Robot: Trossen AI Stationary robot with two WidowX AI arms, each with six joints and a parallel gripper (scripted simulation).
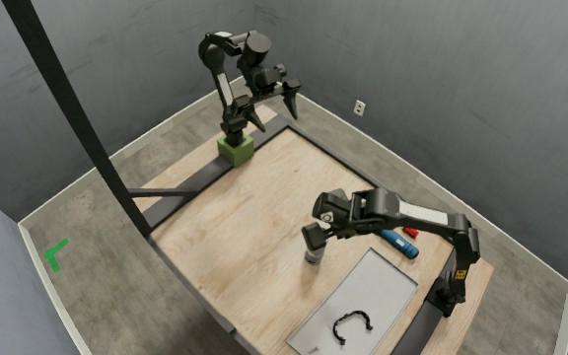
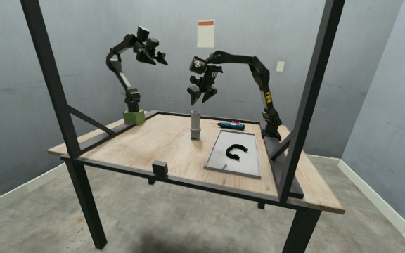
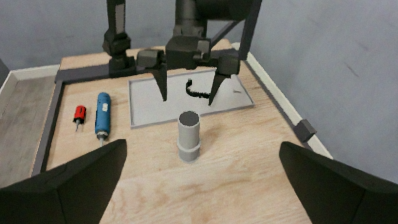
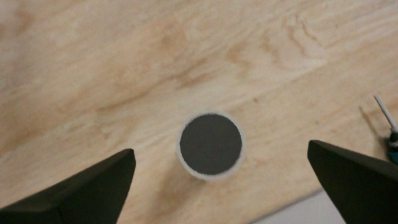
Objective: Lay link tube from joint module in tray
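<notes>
My right gripper is now 13 cm above the grey link tube, 2 cm to the right of it and 1 cm short of it. Also, from my right hand: grey joint module 21 cm below, 2 cm to the left; grey tray 23 cm below, 21 cm to the right, 7 cm behind; small pin 24 cm behind, 23 cm below, 17 cm to the right.
</notes>
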